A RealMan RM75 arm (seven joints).
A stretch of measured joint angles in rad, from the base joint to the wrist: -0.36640 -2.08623 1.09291 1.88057 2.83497 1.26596 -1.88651; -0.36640 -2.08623 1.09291 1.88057 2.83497 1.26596 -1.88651; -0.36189 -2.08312 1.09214 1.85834 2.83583 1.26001 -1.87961; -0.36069 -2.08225 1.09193 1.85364 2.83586 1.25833 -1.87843; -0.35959 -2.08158 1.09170 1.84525 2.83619 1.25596 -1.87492; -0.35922 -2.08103 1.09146 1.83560 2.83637 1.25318 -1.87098; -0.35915 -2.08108 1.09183 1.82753 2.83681 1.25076 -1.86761; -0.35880 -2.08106 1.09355 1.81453 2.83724 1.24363 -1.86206; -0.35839 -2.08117 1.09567 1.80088 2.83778 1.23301 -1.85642; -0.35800 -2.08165 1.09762 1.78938 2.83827 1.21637 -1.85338; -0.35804 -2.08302 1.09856 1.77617 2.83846 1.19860 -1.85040; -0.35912 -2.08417 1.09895 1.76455 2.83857 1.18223 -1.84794; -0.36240 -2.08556 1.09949 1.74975 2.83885 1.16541 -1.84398; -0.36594 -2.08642 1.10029 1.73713 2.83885 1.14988 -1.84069; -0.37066 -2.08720 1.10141 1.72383 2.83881 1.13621 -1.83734; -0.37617 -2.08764 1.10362 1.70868 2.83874 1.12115 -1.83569; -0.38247 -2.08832 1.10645 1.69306 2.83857 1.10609 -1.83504
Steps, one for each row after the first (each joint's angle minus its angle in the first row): 0.00000 0.00000 0.00000 0.00000 0.00000 0.00000 0.00000; 0.00451 0.00311 -0.00077 -0.02223 0.00086 -0.00595 0.00690; 0.00571 0.00398 -0.00098 -0.02693 0.00089 -0.00763 0.00808; 0.00681 0.00465 -0.00121 -0.03532 0.00122 -0.01000 0.01159; 0.00718 0.00520 -0.00145 -0.04497 0.00140 -0.01278 0.01553; 0.00725 0.00515 -0.00108 -0.05304 0.00184 -0.01520 0.01890; 0.00760 0.00517 0.00064 -0.06604 0.00227 -0.02233 0.02445; 0.00801 0.00506 0.00276 -0.07969 0.00281 -0.03295 0.03009; 0.00840 0.00458 0.00471 -0.09119 0.00330 -0.04959 0.03313; 0.00836 0.00321 0.00565 -0.10440 0.00349 -0.06736 0.03611; 0.00728 0.00206 0.00604 -0.11602 0.00360 -0.08373 0.03857; 0.00400 0.00067 0.00658 -0.13082 0.00388 -0.10055 0.04253; 0.00046 -0.00019 0.00738 -0.14344 0.00388 -0.11608 0.04582; -0.00426 -0.00097 0.00850 -0.15674 0.00384 -0.12975 0.04917; -0.00977 -0.00141 0.01071 -0.17189 0.00377 -0.14481 0.05082; -0.01607 -0.00209 0.01354 -0.18751 0.00360 -0.15987 0.05147
